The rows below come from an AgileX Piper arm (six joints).
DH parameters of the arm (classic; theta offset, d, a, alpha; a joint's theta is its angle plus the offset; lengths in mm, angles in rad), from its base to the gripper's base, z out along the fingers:
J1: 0 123 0 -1.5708
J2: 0.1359 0 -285 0
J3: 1.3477 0 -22 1.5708
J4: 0 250.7 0 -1.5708
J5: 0 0 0 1.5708
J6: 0 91 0 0
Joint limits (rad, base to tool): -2.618..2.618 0..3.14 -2.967..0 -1.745..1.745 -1.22..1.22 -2.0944..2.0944
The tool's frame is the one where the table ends.
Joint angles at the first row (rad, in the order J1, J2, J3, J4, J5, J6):
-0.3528 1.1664 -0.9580 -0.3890 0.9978 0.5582
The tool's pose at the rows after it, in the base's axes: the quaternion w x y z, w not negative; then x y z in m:
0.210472 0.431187 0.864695 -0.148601 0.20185 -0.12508 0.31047
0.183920 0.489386 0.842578 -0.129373 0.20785 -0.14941 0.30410
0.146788 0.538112 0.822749 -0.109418 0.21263 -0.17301 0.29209
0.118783 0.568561 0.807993 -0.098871 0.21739 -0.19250 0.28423
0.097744 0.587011 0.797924 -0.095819 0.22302 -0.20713 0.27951
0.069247 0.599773 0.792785 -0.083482 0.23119 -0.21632 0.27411
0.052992 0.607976 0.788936 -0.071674 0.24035 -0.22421 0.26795
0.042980 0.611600 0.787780 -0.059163 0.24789 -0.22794 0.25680
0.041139 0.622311 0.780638 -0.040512 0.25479 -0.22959 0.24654
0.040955 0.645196 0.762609 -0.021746 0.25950 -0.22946 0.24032
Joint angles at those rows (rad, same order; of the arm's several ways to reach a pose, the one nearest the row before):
-0.4412 1.2521 -1.0223 -0.3536 1.0243 0.6070
-0.5346 1.3342 -1.0773 -0.2932 1.0389 0.6209
-0.6150 1.4236 -1.1255 -0.2362 1.0645 0.6276
-0.6676 1.5002 -1.1799 -0.2066 1.0947 0.6313
-0.6953 1.5637 -1.2352 -0.1980 1.1275 0.6402
-0.7069 1.6269 -1.2934 -0.1712 1.1800 0.6423
-0.7128 1.6829 -1.3414 -0.1468 1.2054 0.6452
-0.7129 1.7247 -1.3529 -0.1221 1.1961 0.6470
-0.7128 1.7558 -1.3546 -0.0842 1.1724 0.6626
-0.7129 1.7736 -1.3546 -0.0465 1.1569 0.7085

